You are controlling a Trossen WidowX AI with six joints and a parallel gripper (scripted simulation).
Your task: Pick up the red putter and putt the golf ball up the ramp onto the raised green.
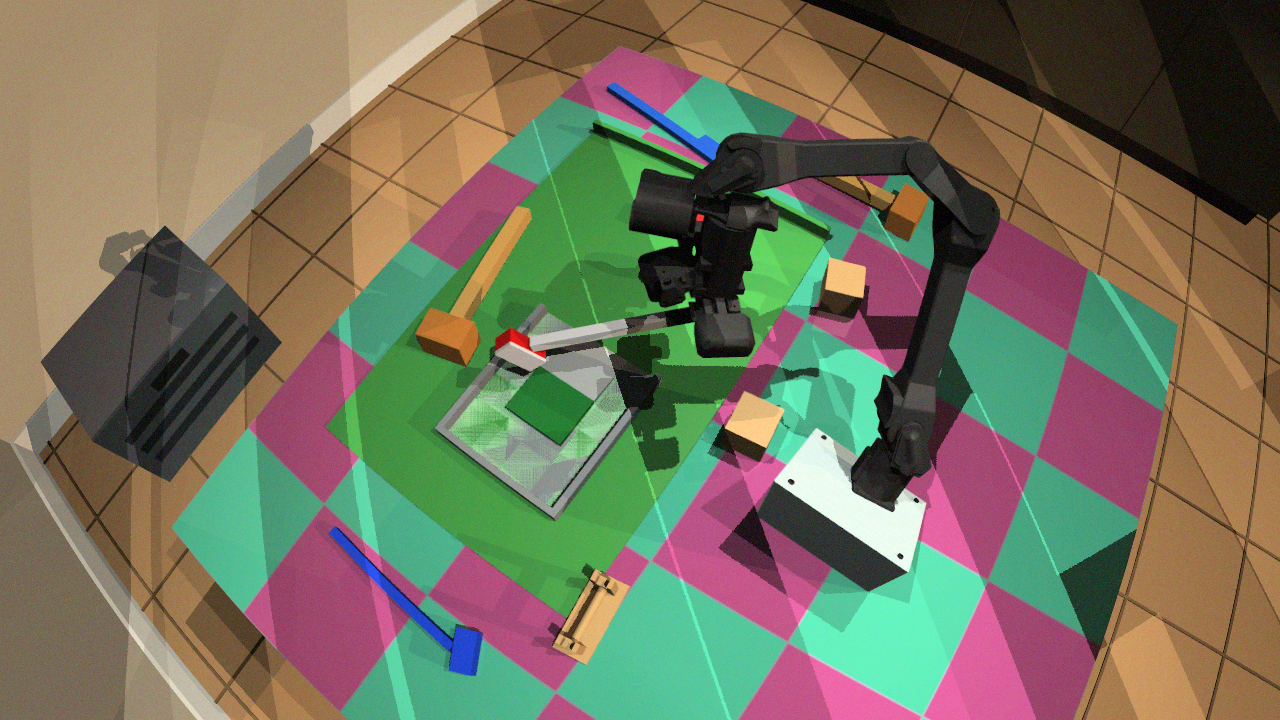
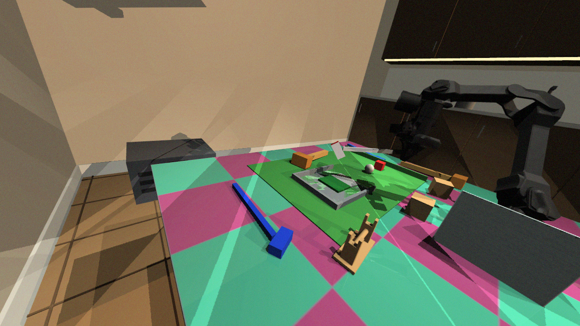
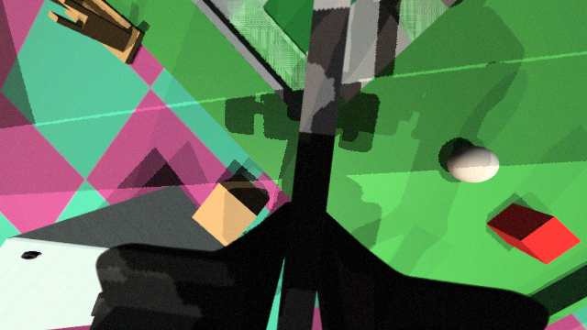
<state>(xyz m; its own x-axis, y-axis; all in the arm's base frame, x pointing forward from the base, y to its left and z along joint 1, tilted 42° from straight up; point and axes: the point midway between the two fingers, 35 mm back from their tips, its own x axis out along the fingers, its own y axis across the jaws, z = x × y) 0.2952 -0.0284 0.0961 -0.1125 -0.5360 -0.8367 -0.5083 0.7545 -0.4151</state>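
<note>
My gripper tip is now 10 cm short of the red putter, 7 cm to the right of it and 1 cm below it. Also, from my gripper tip: white golf ball (14 cm to the right, 13 cm ahead, 12 cm below); then wooden stand (37 cm to the left, 11 cm below, 3 cm behind); then red cube (25 cm to the right, 12 cm below, 11 cm ahead).
</note>
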